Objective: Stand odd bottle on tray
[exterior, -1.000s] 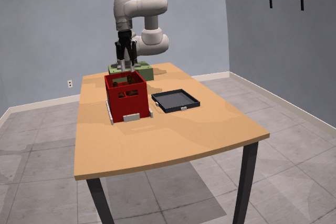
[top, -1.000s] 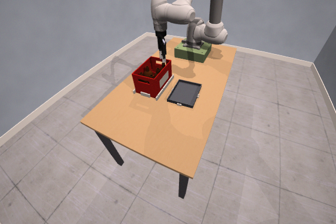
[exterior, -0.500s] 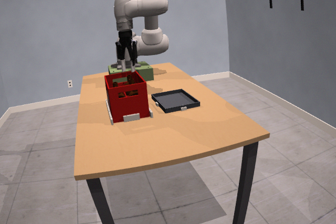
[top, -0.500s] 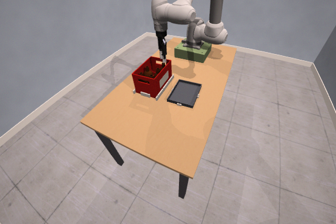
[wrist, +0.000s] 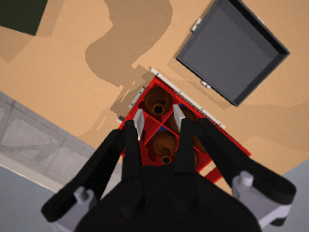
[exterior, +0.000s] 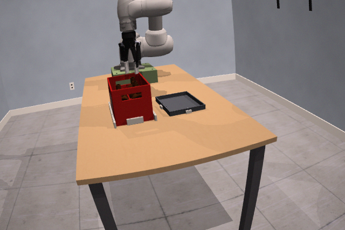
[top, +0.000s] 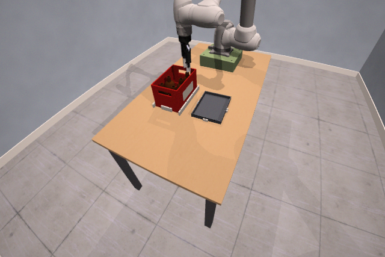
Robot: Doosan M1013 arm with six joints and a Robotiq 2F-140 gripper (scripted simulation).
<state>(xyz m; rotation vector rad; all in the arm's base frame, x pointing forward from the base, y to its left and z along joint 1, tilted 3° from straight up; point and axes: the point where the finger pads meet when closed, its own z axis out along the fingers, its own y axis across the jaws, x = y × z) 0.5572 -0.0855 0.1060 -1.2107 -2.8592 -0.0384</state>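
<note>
My hand is 130 mm above the red crate, 90 mm short of it and 50 mm to the left of it. Also, from my hand: dark grey tray (220 mm to the left, 200 mm below, 100 mm ahead); then glass bottle (180 mm ahead, 130 mm below, 90 mm to the right).
</note>
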